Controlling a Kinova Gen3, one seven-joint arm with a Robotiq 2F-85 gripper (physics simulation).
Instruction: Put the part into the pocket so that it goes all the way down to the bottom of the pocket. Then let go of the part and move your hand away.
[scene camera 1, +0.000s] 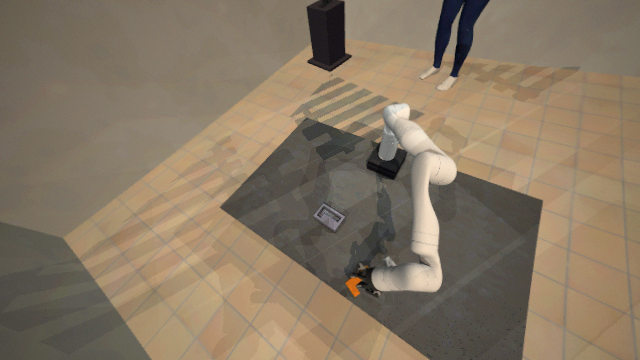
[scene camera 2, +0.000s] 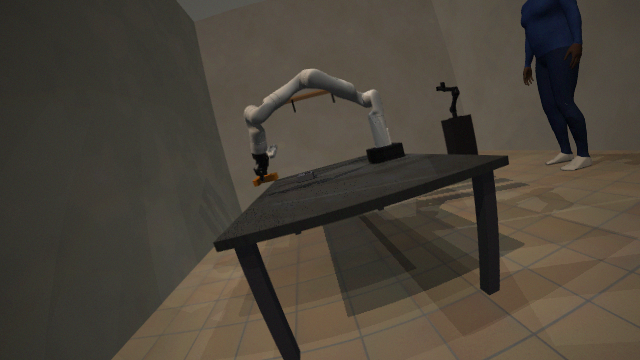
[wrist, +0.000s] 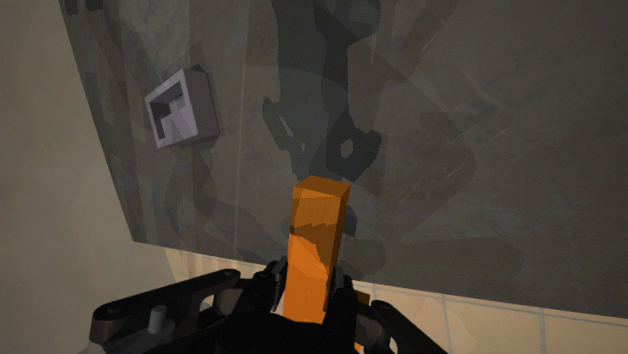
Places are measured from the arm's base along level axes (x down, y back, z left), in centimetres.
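Where they show: gripper, fingertip midpoint: (scene camera 1: 354, 279) (scene camera 2: 264, 178) (wrist: 310, 273); arm's base, link origin: (scene camera 1: 386, 154) (scene camera 2: 383, 146).
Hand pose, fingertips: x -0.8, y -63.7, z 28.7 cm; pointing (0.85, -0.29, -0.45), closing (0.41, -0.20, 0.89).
Observation:
Each offset is from my fingertips to the top centre of the thing. Level surfaces: height alone.
An orange L-shaped part {dx -1.8, dy +1.4, dz +1.9 cm} (scene camera 1: 354, 287) (scene camera 2: 266, 178) (wrist: 312, 250) is held near the table's edge. My gripper (scene camera 1: 366, 281) (scene camera 2: 260, 172) (wrist: 310, 273) is shut on one arm of it, with a finger on each side. The part is raised above the table, and its long arm points up the wrist view; its other arm is mostly hidden by the right finger. A grey block with an L-shaped pocket {dx +5.1, dy +14.7, dz -28.8 cm} (scene camera 1: 327, 225) (scene camera 2: 306, 176) (wrist: 203, 107) sits on the table, apart from the part. The pocket opens upward, and no part sits in it.
The dark table {dx +8.7 cm} (scene camera 1: 475, 235) (scene camera 2: 360, 185) (wrist: 525, 200) has its edge close under the gripper, with tiled floor beyond. The arm's black base (scene camera 1: 386, 162) (scene camera 2: 385, 152) stands at the opposite side. A black pedestal (scene camera 1: 327, 35) (scene camera 2: 460, 135) and a person (scene camera 1: 457, 35) (scene camera 2: 555, 75) stand away from the table.

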